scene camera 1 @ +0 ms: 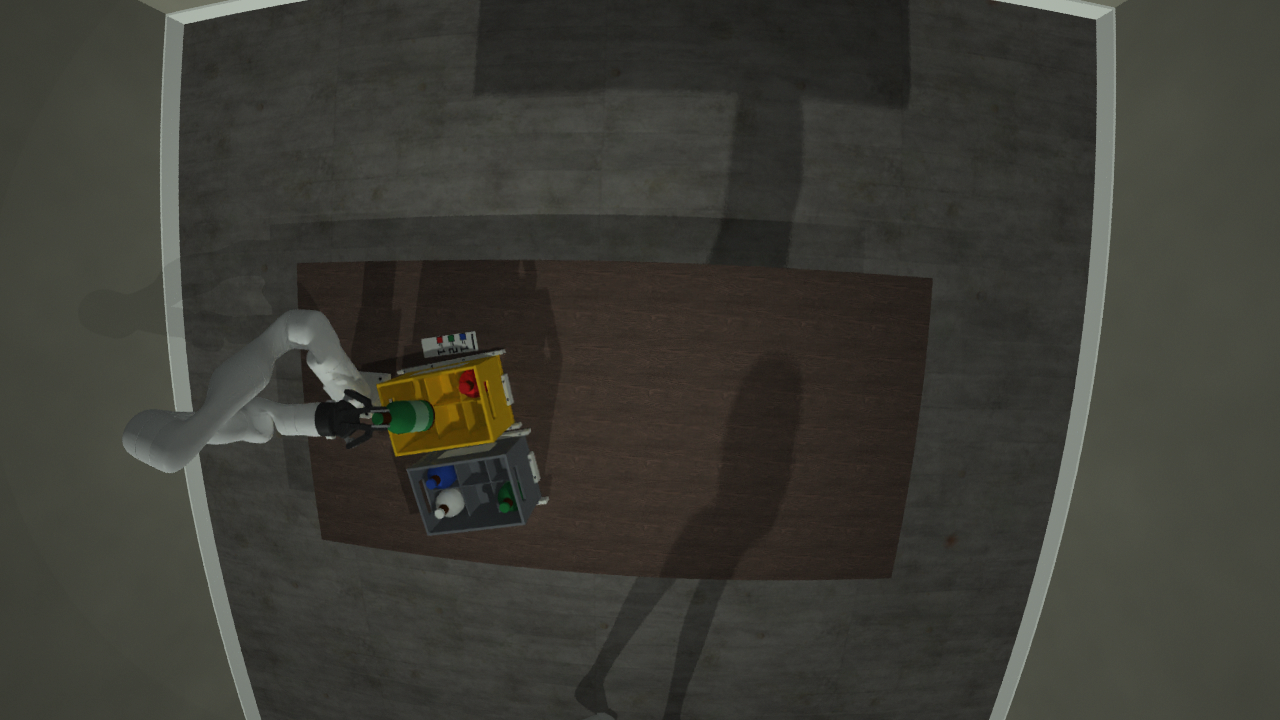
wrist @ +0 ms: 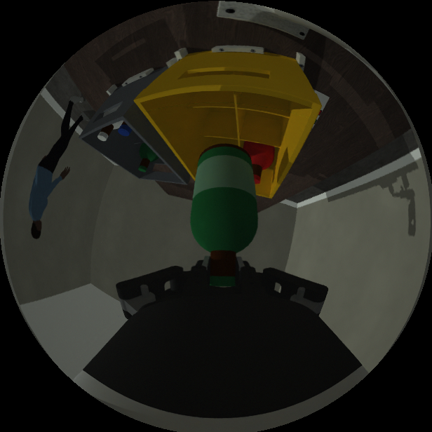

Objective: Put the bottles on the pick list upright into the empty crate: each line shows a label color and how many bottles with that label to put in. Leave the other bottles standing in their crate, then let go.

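Frame: origin at the arm's base, x back, y left, z down, level; metres.
Where they show: gripper, fingertip midpoint: [scene camera 1: 388, 418].
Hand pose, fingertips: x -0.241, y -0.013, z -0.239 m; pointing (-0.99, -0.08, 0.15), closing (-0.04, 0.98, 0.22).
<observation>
Each offset is from my fingertips to the centre of the thing. "spot": to the spot under its first point. Level surfaces: height alone.
My gripper [scene camera 1: 381, 417] [wrist: 222, 264] is shut on the neck of a green bottle with a pale band {dx +0.002, dy -0.012, dz +0.055 m} [scene camera 1: 409, 416] [wrist: 224, 215]. The bottle hangs over the left end of the yellow crate {spot: dx -0.173, dy -0.020, dz +0.272 m} [scene camera 1: 501, 394] [wrist: 285, 87]; its height is hard to tell. A red bottle {dx -0.121, dy +0.024, dz +0.234 m} [scene camera 1: 468, 384] [wrist: 259, 154] stands in that crate's upper right compartment in the scene view. The grey crate {dx -0.078, dy -0.245, dz +0.232 m} [scene camera 1: 475, 528] [wrist: 125, 97] holds a blue bottle {dx +0.015, dy -0.214, dz +0.234 m} [scene camera 1: 441, 475] [wrist: 124, 130], a white bottle {dx +0.008, dy -0.296, dz +0.234 m} [scene camera 1: 449, 503] [wrist: 104, 135] and a green bottle {dx -0.172, dy -0.283, dz +0.234 m} [scene camera 1: 505, 497] [wrist: 147, 152]. The pick list {dx -0.027, dy +0.116, dz +0.318 m} [scene camera 1: 450, 343] shows red, green and blue marks; its digits are small.
The two crates stand side by side on the brown table {dz +0.319 m} [scene camera 1: 644, 420], with the grey one below the yellow one in the scene view. Raised rims and dividers surround the compartments. A person [wrist: 42, 185] stands away from the crates in the wrist view.
</observation>
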